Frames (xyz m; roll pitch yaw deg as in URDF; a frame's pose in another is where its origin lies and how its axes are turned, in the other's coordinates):
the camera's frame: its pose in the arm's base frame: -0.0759 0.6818 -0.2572 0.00 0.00 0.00
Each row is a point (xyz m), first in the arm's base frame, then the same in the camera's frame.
Working: the arm's base frame: its pose in the camera's frame: 0.0759 -0.6818 0.2572 0.00 0.00 0.00

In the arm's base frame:
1: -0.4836 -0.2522 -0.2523
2: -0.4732 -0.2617 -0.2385
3: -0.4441 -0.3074 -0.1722
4: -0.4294 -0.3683 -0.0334
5: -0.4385 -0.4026 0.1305
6: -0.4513 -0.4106 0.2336
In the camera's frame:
1: -0.4077 -0.9340 0.0049
2: -0.3973 -0.9435 0.0187
3: -0.3682 -0.9892 0.0850
4: -0.3535 -1.0501 0.2238
5: -0.3626 -1.0844 0.3877
6: -0.3754 -1.0924 0.4908

